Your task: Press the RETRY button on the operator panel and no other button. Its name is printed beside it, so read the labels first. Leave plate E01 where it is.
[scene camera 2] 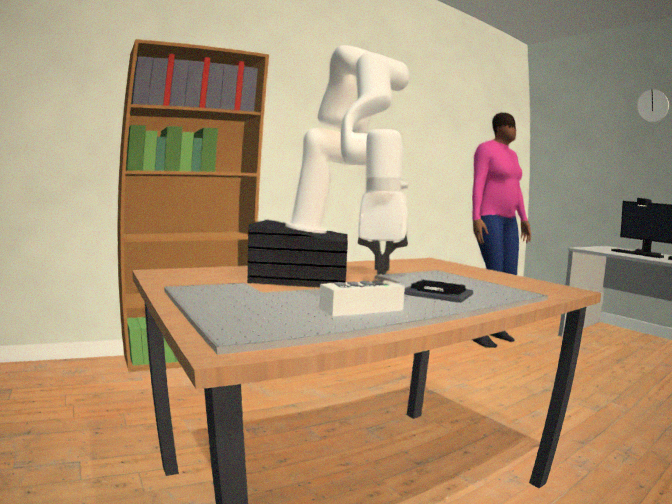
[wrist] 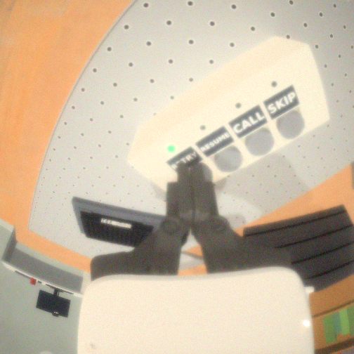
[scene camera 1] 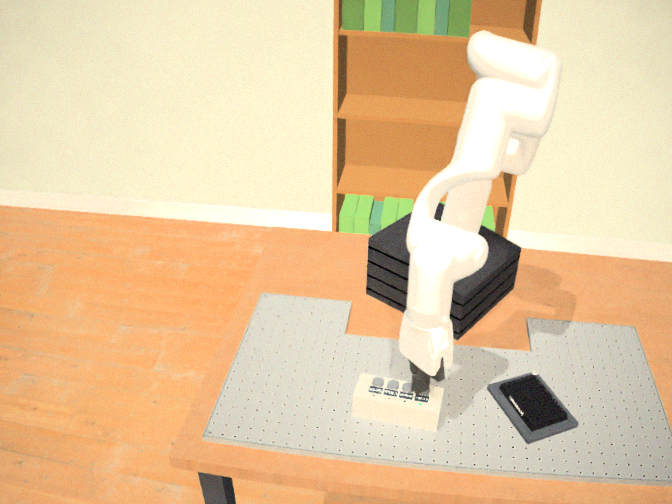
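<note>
The cream operator panel (scene camera 1: 395, 413) (scene camera 2: 362, 301) (wrist: 225, 95) lies on the grey mat. In the wrist view its labels read SKIP, CALL, RESUME and a partly covered one ending in TRY. A green light (wrist: 171, 148) (scene camera 1: 420, 404) glows beside that last label. My gripper (scene camera 1: 420, 389) (scene camera 2: 382, 272) (wrist: 187, 177) is shut and empty, its tips over the RETRY button (wrist: 204, 171), which is mostly hidden behind them. Whether the tips touch the button is hard to tell. Plate E01 (scene camera 1: 534, 402) (scene camera 2: 437, 287) (wrist: 117, 227) lies right of the panel in the first scene view.
A black block stack (scene camera 1: 390, 271) (scene camera 2: 297, 254) (wrist: 305, 245) stands at the arm's base. The grey perforated mat (scene camera 1: 293, 379) (scene camera 2: 238, 320) covers much of the wooden table (scene camera 1: 303, 271) (scene camera 2: 179, 352). A person (scene camera 2: 499, 179) stands behind the table, left of a desk with a monitor (scene camera 2: 645, 227).
</note>
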